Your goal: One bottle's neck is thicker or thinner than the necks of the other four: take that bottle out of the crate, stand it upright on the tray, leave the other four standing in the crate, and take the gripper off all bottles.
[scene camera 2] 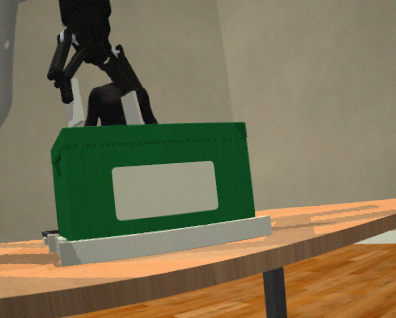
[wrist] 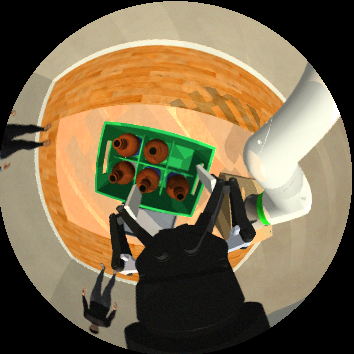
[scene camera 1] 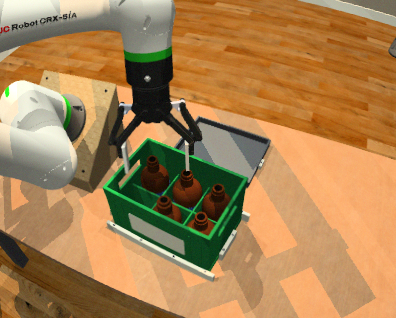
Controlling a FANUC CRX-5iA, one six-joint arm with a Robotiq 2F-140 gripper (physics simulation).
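Frame: origin at the arm's base, x ahead, y left, z up, level; centimetres.
Where they show: gripper, fingertip midpoint: (wrist: 167,180) (scene camera 1: 157,168); arm's base, origin of the base link: (wrist: 253,211) (scene camera 1: 65,119).
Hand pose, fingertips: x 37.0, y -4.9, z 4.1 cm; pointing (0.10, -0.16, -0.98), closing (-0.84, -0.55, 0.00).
Note:
Things, the pixels of their centre, and the offset from my fingertips. "pt": a spot on its surface instead.
- green crate, body centre: (scene camera 2: 146,191) (scene camera 1: 176,206) (wrist: 151,165) dz -10.4, dx +4.9, dy -0.6 cm
- middle bottle, body centre: (scene camera 1: 187,193) (wrist: 147,179) dz -10.6, dx +5.1, dy +4.1 cm
- end bottle, body centre: (scene camera 1: 217,207) (wrist: 123,171) dz -10.6, dx +13.6, dy +3.9 cm
- grey tray, surface spot: (scene camera 1: 225,150) pt dz -18.6, dx +3.4, dy +29.2 cm
The green crate (scene camera 1: 117,210) (scene camera 2: 90,190) (wrist: 165,205) holds five upright brown bottles; its near-left cell in scene camera 1 is empty. On the tray side stand a bottle nearest the robot base (scene camera 1: 154,179) (wrist: 177,185), a middle bottle (scene camera 1: 187,192) (wrist: 148,177) and an end bottle (scene camera 1: 217,202) (wrist: 122,171). The base-side bottle's neck looks slightly thinner, though hard to judge. My gripper (scene camera 1: 157,169) (scene camera 2: 103,124) (wrist: 167,180) is open and empty, fingertips near rim height, spread either side of that neck; one is close to the middle bottle's neck. The grey tray (scene camera 1: 225,150) (wrist: 152,222) bears no bottle.
The other row holds two bottles (scene camera 1: 166,212) (scene camera 1: 201,225). Light rails (scene camera 1: 160,252) (scene camera 2: 170,246) border the crate. The tray lies behind the crate in scene camera 1. The robot's wooden base block (scene camera 1: 100,150) stands left. The wrist view shows people beyond the table.

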